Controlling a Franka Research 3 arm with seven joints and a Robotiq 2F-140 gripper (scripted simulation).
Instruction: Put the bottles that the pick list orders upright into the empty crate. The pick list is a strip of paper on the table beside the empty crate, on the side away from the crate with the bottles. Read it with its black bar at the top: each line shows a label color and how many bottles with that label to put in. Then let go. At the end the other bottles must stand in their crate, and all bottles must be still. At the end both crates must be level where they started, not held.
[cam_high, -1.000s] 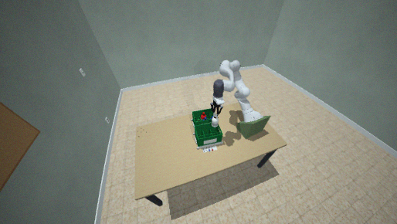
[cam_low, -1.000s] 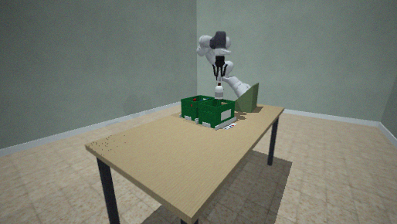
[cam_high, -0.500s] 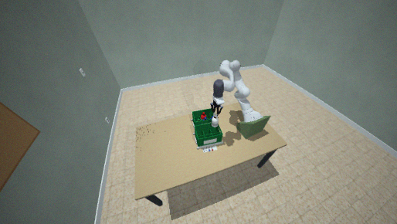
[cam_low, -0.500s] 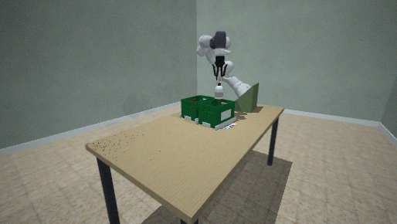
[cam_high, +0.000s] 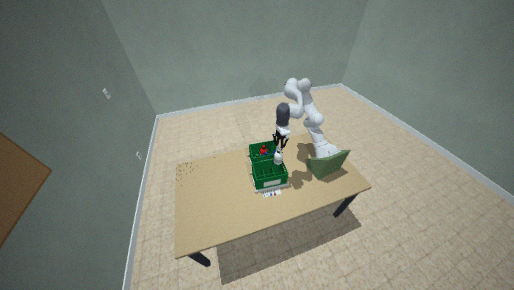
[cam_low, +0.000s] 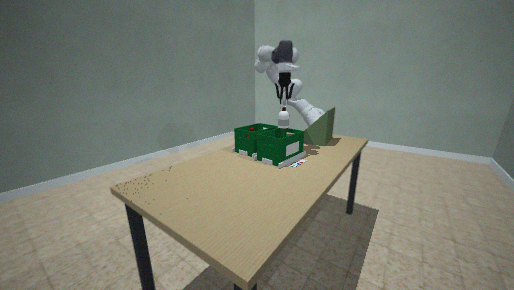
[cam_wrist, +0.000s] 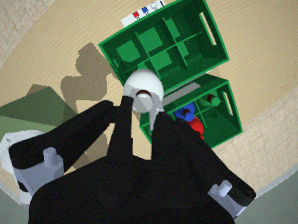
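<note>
My gripper is now 80 mm above the white-capped bottle. From my hand the other things lie so: blue-capped bottle (30 mm behind, 140 mm to the right, 260 mm below); red-labelled bottle (60 mm ahead, 240 mm to the right, 260 mm below); green-capped bottle (150 mm ahead, 150 mm to the right, 260 mm below).
</note>
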